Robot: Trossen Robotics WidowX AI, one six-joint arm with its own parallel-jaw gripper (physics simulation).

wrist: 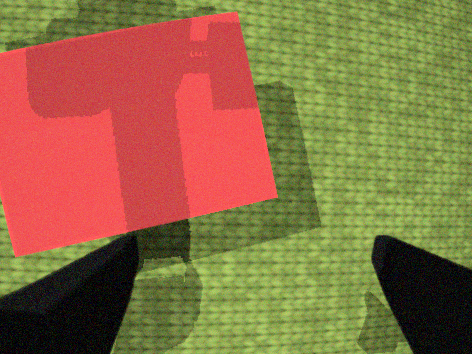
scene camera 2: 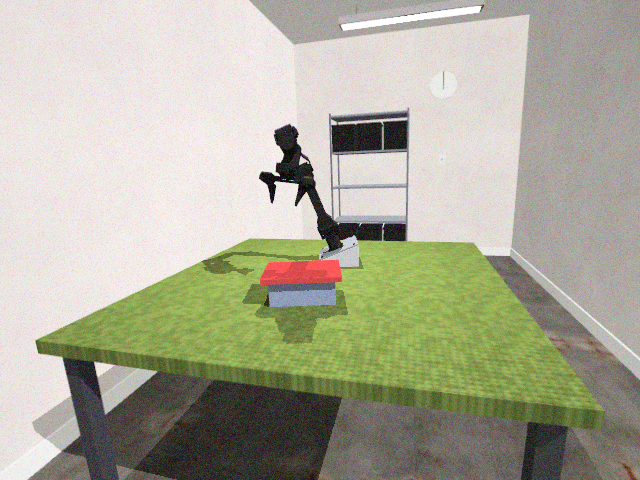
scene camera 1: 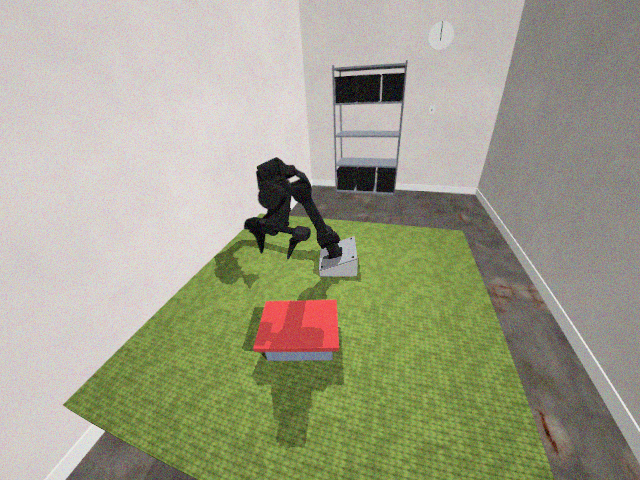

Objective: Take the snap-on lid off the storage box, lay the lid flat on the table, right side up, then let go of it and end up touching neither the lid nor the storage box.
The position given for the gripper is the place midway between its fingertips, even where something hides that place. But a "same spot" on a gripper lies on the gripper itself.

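Labels:
The gripper can be seen in the wrist view (257,248), and both scene camera 1 and scene camera 2 show it as well. On the gripper, (scene camera 2: 270,183) and (scene camera 1: 257,234) are the same spot. A red lid appears in scene camera 1 (286,326), in scene camera 2 and in the wrist view. On the red lid, (wrist: 118,131) and (scene camera 2: 304,268) are the same spot.

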